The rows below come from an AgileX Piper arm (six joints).
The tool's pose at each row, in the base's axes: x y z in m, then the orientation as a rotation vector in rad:
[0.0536 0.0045 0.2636 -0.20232 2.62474 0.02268]
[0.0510 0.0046 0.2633 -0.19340 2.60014 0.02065]
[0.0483 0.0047 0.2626 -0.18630 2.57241 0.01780]
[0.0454 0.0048 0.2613 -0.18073 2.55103 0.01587]
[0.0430 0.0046 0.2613 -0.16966 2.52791 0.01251]
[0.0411 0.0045 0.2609 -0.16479 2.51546 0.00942]
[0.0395 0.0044 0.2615 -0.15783 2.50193 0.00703]
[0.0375 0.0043 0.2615 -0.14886 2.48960 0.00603]
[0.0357 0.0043 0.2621 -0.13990 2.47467 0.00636]
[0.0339 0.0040 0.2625 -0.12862 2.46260 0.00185]
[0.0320 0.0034 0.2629 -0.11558 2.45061 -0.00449]
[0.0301 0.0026 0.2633 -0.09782 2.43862 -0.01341]
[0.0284 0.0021 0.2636 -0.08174 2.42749 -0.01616]
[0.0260 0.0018 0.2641 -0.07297 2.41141 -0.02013]
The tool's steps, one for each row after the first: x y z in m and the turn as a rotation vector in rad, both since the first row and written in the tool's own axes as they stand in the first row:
[0.0024 0.0005 -0.0010 0.00454 -0.02499 0.00446]
[0.0050 0.0010 -0.0017 0.00952 -0.05291 0.00733]
[0.0081 0.0016 -0.0019 0.01322 -0.07445 0.00969]
[0.0102 0.0017 -0.0031 0.01915 -0.09798 0.01570]
[0.0121 0.0019 -0.0037 0.02308 -0.11051 0.01793]
[0.0132 0.0020 -0.0050 0.02699 -0.12426 0.02177]
[0.0149 0.0022 -0.0060 0.03022 -0.13698 0.02745]
[0.0162 0.0025 -0.0074 0.03263 -0.15235 0.03327]
[0.0176 0.0024 -0.0086 0.03892 -0.16469 0.04007]
[0.0191 0.0021 -0.0099 0.04693 -0.17688 0.04787]
[0.0207 0.0016 -0.0112 0.05783 -0.18905 0.05873]
[0.0221 0.0013 -0.0123 0.06379 -0.20056 0.06965]
[0.0239 0.0014 -0.0140 0.06958 -0.21663 0.07469]

